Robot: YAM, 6 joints.
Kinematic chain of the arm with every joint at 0, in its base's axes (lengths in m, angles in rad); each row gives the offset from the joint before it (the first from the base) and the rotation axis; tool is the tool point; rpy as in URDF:
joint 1: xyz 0 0 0.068 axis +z
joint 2: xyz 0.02 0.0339 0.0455 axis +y
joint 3: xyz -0.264 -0.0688 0 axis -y
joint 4: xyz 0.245 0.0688 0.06 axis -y
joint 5: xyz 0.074 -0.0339 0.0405 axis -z
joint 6: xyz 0.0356 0 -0.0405 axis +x
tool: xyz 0 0 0 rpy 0 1.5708 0
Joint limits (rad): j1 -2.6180..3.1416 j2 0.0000..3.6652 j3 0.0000..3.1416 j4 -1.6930..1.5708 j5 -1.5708..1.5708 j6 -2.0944..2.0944
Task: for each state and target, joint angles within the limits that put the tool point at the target. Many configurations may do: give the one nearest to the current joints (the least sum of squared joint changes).
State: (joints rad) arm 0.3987 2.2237 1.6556 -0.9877 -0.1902 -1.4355
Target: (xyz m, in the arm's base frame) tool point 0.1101 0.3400 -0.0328
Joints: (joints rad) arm 1.2319 2.5807 1.4811 -0.9606 -0.2614 -1.4355
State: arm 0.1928 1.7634 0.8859 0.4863 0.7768 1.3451
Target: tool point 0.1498 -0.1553 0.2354
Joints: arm -0.6641 1.0388 0.4346 0.4341 1.0000 1.3451
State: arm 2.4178 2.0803 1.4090 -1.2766 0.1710 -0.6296
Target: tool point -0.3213 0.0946 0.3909
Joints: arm 2.8689 1.6619 1.8505 -1.1620 0.1287 -0.6296
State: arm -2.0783 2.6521 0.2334 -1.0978 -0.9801 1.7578
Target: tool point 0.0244 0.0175 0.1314
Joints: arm -1.7899 2.9237 0.0000 -0.9928 -0.5970 1.7578
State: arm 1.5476 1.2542 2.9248 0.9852 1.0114 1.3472
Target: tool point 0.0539 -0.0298 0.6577
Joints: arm 2.0602 1.6602 3.0485 1.4034 1.2309 1.3472
